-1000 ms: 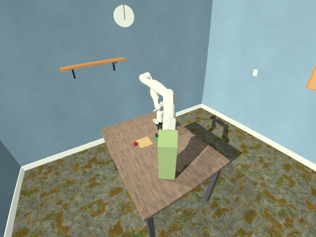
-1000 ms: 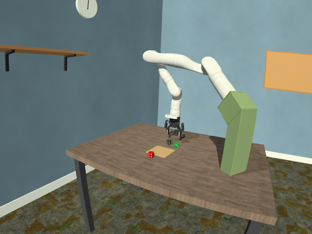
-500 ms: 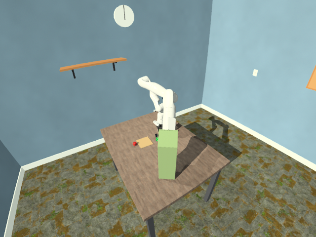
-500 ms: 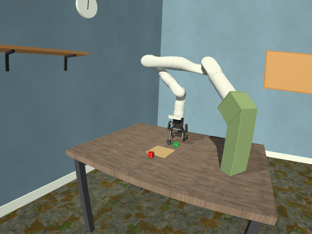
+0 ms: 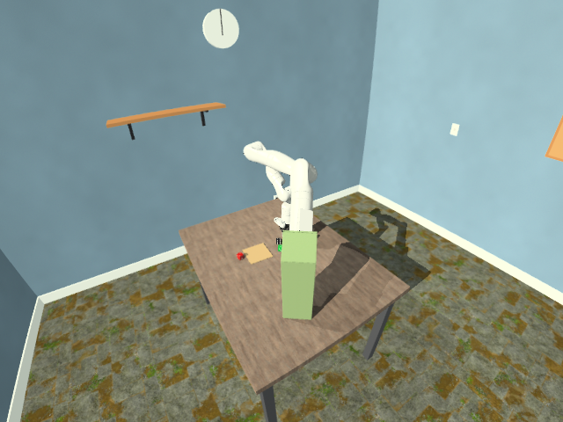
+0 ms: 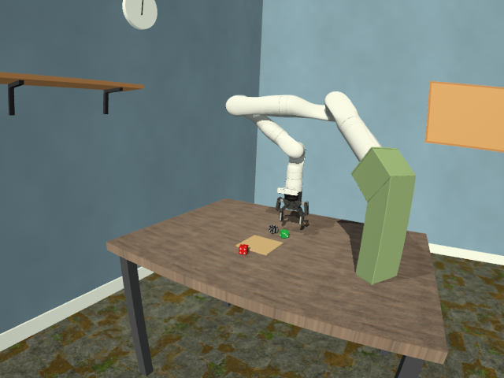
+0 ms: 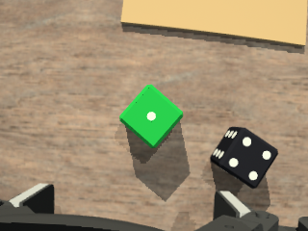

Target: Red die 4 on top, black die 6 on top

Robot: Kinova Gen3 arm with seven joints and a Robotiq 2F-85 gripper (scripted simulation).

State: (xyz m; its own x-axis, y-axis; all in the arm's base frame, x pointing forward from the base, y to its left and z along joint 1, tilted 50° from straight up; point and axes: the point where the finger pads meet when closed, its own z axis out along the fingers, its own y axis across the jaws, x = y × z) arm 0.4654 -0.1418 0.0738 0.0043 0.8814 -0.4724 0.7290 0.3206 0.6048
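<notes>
My hand is 10 mm short of the green die, 50 mm to the right of it and 50 mm above it. Also, from my hand: black die (70 mm ahead, 20 mm to the left, 50 mm below); then tan mat (60 mm ahead, 180 mm to the left, 60 mm below); then red die (80 mm ahead, 280 mm to the left, 50 mm below).
</notes>
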